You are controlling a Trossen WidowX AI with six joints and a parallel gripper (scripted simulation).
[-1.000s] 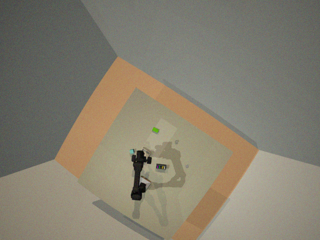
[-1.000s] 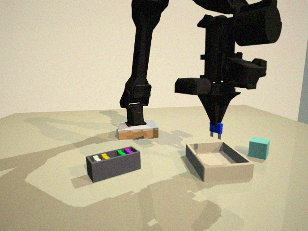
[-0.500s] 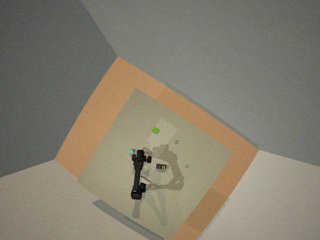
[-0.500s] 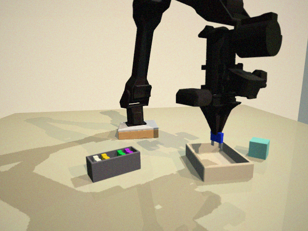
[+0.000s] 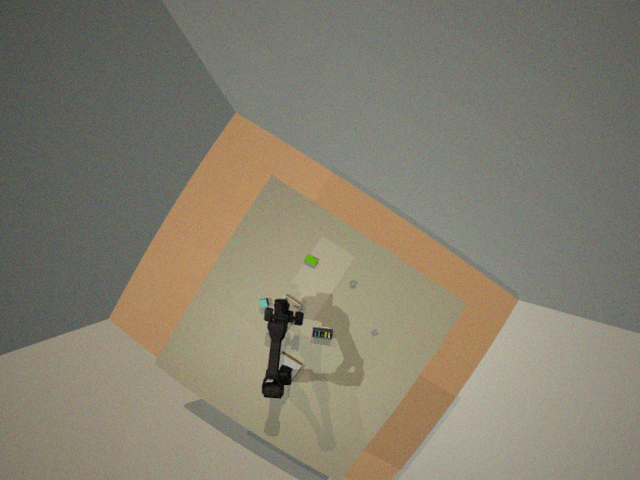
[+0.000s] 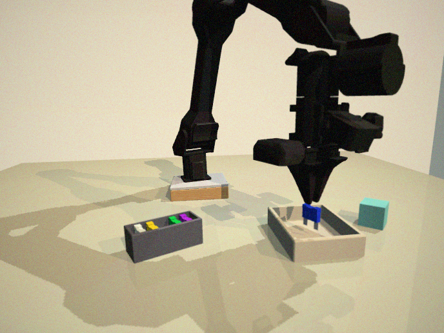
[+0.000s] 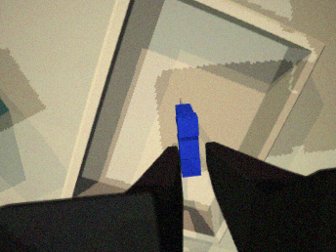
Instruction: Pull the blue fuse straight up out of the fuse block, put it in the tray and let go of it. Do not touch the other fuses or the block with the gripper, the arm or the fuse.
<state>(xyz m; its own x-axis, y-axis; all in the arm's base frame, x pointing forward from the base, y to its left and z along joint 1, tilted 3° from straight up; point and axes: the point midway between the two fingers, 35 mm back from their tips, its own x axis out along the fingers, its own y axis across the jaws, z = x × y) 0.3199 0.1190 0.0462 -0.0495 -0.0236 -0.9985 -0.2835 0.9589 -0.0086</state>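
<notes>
The blue fuse is 2 cm below my gripper tip. Round my gripper tip: green block (30 cm ahead, 1 cm to the right, 5 cm below); then teal cube (1 cm behind, 13 cm to the left, 4 cm below); then beige tray (5 cm below).
</notes>
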